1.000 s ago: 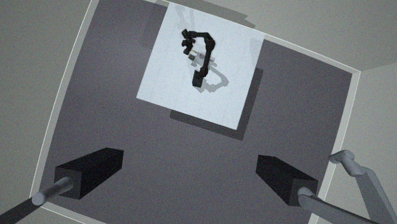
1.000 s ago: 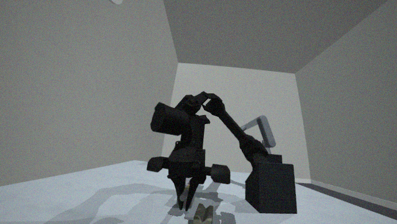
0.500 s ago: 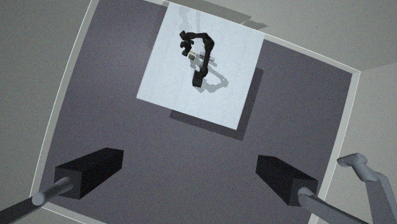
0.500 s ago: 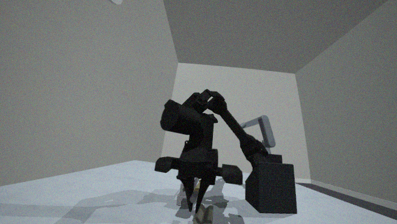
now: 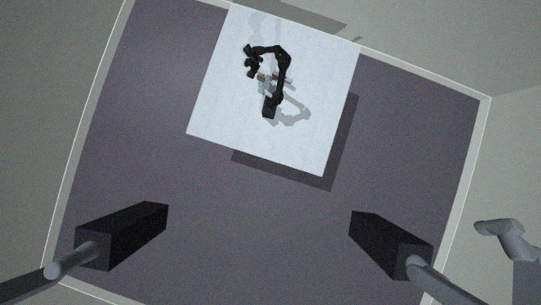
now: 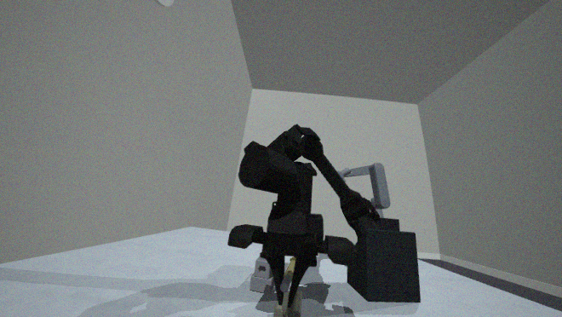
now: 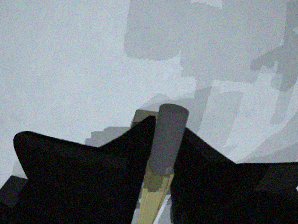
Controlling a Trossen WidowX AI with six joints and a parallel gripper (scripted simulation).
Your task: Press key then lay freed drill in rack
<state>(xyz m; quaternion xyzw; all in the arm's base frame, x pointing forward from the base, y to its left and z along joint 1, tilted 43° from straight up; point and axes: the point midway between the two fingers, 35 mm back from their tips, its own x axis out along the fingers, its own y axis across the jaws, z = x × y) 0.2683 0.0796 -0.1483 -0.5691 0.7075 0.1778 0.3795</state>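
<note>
Now: the drill 4 cm to the right of my gripper tip, 4 cm above it and 1 cm behind it. Round my gripper tip: dark key: 26 cm to the right, 1 cm behind; then olive rack: 5 cm to the right, 4 cm below, 2 cm behind; then long grey block: 23 cm to the right, 1 cm below.
</note>
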